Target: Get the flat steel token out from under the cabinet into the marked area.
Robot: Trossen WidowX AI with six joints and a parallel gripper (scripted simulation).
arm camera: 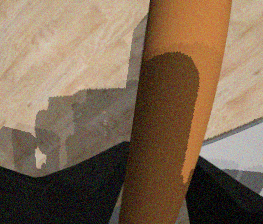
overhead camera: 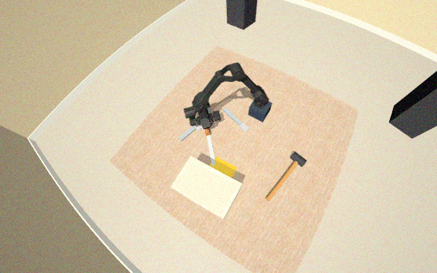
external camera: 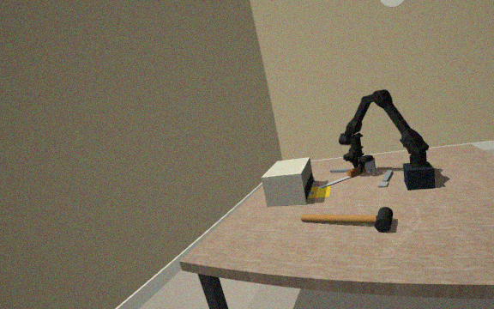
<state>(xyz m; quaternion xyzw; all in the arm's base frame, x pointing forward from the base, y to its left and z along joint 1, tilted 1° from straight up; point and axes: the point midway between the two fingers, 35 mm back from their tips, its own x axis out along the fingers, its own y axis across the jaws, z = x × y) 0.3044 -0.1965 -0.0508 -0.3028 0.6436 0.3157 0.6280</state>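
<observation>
My gripper tip is 6 cm past the tiny cube and 1 cm to the left of it. The rest, counted from my gripper tip: grey t-shaped tool 8 cm ahead, 5 cm to the right; then grey flat tool 15 cm behind, 14 cm to the left; then grey block 5 cm to the right, 5 cm behind, 3 cm above.
</observation>
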